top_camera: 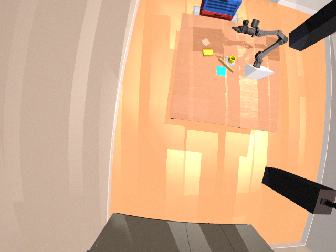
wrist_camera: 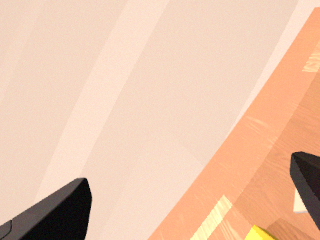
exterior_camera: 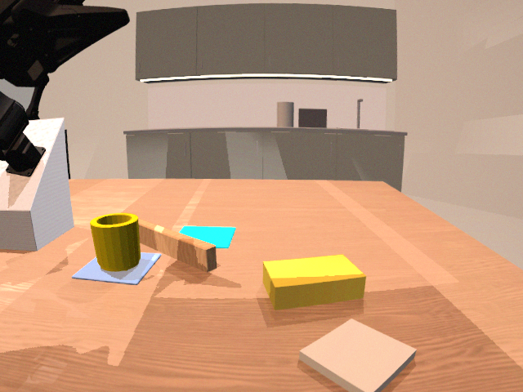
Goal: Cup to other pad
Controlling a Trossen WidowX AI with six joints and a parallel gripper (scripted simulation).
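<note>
My gripper tip is 28 cm above the yellow cup, 16 cm to the right of it and 14 cm past it. The rest, counted from my gripper tip: wooden bar 31 cm below, 23 cm to the left, 9 cm behind; flat tan tile 31 cm below, 18 cm ahead, 1 cm to the right; yellow block 30 cm below, 14 cm ahead, 13 cm to the left.
</note>
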